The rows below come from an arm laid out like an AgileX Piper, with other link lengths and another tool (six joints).
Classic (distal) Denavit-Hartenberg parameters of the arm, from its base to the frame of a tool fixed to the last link. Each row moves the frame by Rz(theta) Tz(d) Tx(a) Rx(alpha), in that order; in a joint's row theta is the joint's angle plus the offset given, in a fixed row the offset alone. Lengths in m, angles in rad.
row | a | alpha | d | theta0
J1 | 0 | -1.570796 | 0.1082 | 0
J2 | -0.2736 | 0 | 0 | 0.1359
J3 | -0.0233 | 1.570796 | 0 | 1.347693
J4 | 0 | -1.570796 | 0.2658 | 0
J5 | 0 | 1.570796 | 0 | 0
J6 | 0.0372 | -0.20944 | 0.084 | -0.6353
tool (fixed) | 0 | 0 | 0.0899 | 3.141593
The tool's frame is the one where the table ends.
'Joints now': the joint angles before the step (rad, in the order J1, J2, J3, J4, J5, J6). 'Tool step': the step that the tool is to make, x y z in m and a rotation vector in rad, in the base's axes. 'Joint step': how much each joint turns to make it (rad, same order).
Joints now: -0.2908 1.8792 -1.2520 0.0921 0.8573 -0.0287
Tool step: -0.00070 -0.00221 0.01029 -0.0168 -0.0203 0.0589
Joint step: 0.0000 -0.0297 0.0000 0.0003 0.0096 -0.0594
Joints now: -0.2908 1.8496 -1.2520 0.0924 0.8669 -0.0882
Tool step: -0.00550 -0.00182 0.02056 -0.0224 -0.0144 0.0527
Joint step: 0.0000 -0.0567 -0.0036 -0.0112 0.0433 -0.0452
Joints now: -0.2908 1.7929 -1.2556 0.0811 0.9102 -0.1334
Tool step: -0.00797 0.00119 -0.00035 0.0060 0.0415 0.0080
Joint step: 0.0000 -0.0014 0.0044 -0.0079 0.0386 -0.0019
